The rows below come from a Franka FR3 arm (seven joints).
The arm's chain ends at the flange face. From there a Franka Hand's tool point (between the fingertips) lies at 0.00 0.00 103.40 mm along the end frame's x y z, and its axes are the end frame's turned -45 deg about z.
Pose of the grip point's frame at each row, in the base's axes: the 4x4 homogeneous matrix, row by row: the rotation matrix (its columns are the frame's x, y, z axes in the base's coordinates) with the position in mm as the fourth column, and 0 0 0 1 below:
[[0.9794 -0.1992 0.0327 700.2], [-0.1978 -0.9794 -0.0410 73.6], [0.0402 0.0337 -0.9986 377.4], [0 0 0 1]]
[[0.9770 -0.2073 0.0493 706.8], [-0.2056 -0.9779 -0.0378 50.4], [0.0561 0.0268 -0.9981 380.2], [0 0 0 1]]
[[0.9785 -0.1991 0.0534 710.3], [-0.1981 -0.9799 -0.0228 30.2], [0.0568 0.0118 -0.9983 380.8], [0 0 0 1]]
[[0.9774 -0.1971 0.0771 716.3], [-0.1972 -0.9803 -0.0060 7.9], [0.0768 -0.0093 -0.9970 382.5], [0 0 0 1]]
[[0.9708 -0.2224 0.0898 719.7], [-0.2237 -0.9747 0.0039 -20.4], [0.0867 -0.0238 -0.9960 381.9], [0 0 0 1]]
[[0.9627 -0.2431 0.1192 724.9], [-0.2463 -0.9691 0.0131 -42.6], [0.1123 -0.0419 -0.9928 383.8], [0 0 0 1]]
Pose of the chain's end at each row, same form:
[[0.5517 -0.8334 0.0327 696.8], [-0.8324 -0.5527 -0.0410 77.8], [0.0523 -0.0046 -0.9986 480.7], [0 0 0 1]]
[[0.5443 -0.8374 0.0493 701.7], [-0.8369 -0.5461 -0.0378 54.3], [0.0586 -0.0207 -0.9981 483.4], [0 0 0 1]]
[[0.5511 -0.8327 0.0534 704.8], [-0.8330 -0.5528 -0.0228 32.6], [0.0485 -0.0318 -0.9983 484.0], [0 0 0 1]]
[[0.5518 -0.8305 0.0771 708.3], [-0.8326 -0.5537 -0.0060 8.5], [0.0477 -0.0609 -0.9970 485.6], [0 0 0 1]]
[[0.5292 -0.8437 0.0898 710.4], [-0.8474 -0.5310 0.0039 -20.8], [0.0445 -0.0781 -0.9960 484.9], [0 0 0 1]]
[[0.5088 -0.8526 0.1192 712.6], [-0.8594 -0.5111 0.0131 -44.0], [0.0498 -0.1090 -0.9928 486.5], [0 0 0 1]]

